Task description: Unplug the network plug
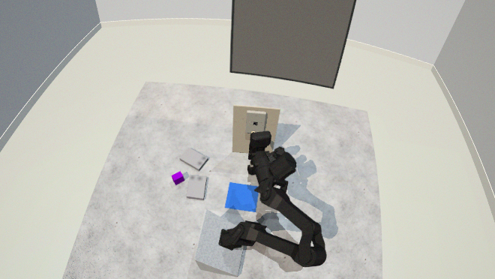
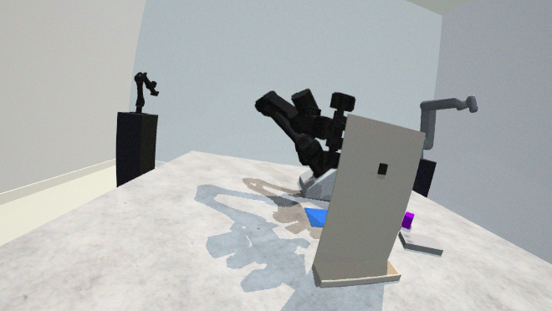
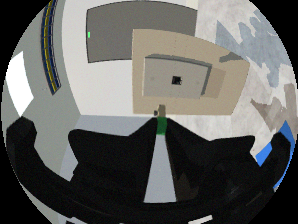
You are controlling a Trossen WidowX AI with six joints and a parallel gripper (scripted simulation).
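My gripper tip is now 240 mm above the blue marked square, 120 mm past it and 10 mm to the right of it. The rest, counted from my gripper tip: network plug: 10 mm ahead; then panel: 120 mm below, 110 mm ahead.
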